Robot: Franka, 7 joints.
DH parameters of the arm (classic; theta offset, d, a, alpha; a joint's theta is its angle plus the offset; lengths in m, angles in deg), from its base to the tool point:
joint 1: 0 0.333 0 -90
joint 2: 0 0 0 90
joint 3: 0 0.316 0.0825 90
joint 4: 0 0 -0.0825 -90
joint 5: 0 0.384 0 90
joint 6: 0 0 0.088 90
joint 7: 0 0.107 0 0
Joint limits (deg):
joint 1: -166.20..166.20
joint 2: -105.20..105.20
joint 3: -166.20..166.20
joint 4: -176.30..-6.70
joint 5: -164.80..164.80
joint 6: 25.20..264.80
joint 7: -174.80..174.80
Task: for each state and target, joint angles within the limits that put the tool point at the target. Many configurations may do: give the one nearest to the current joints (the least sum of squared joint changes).
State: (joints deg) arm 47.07 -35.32 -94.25 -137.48 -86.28 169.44 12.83
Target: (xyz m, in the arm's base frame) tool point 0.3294 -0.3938 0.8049
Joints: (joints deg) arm 41.01 -39.96 -67.55 -95.03 -80.04 174.99 12.83
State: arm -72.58 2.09 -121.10 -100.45 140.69 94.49 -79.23
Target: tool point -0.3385 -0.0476 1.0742
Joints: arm -71.38 14.88 -133.81 -60.21 148.89 94.78 -79.23
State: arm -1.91 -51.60 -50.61 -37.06 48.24 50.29 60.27
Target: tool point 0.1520 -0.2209 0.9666
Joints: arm 6.42 -20.70 -48.49 -52.28 46.14 55.61 60.27
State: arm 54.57 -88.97 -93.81 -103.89 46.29 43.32 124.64
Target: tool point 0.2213 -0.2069 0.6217
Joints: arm 59.01 -77.96 -62.40 -120.98 47.81 41.00 124.64
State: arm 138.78 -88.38 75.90 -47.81 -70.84 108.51 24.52
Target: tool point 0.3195 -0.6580 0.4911
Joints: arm 154.12 -95.61 75.87 -64.05 -64.99 90.29 24.52
